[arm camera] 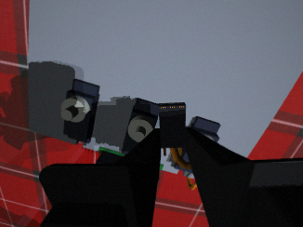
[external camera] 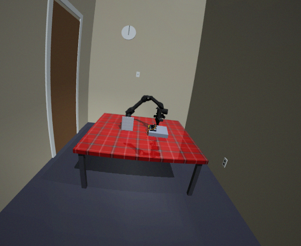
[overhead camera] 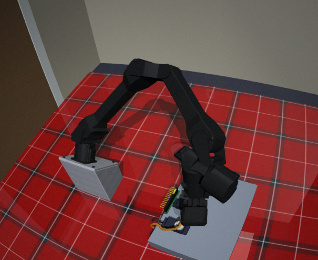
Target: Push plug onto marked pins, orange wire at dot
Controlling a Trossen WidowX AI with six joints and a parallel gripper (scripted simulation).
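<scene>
Now: gripper tip 9 cm past the yellow band, 5 cm to the right of it and 4 cm above it. From my gripper tip the other things lie so: grey holder plate 7 cm ahead, 2 cm to the left, 9 cm below.
</scene>
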